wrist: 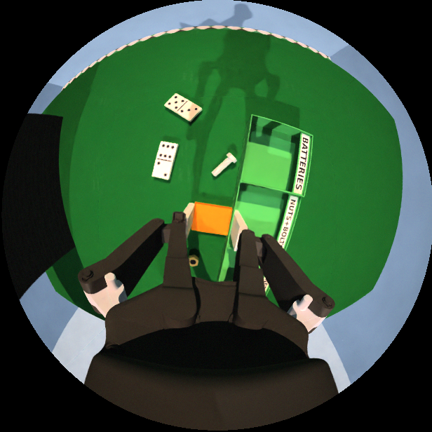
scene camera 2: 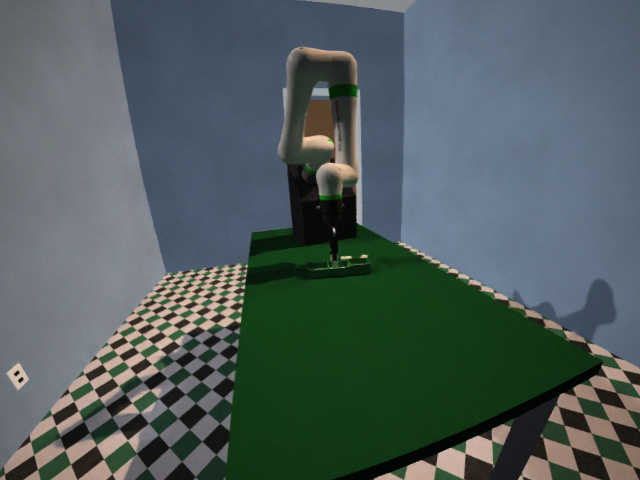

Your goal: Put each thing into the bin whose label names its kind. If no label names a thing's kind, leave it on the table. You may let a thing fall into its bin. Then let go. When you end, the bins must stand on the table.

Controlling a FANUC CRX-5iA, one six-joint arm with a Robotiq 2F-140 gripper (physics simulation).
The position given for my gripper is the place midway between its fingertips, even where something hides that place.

In view: my gripper (wrist: 212, 215), an orange block (wrist: 207, 217) and a green bin row (scene camera 2: 351, 266).
The green bin row is seen too in the wrist view (wrist: 275, 159). Scene camera 2 misses the orange block, which is hidden by my gripper.
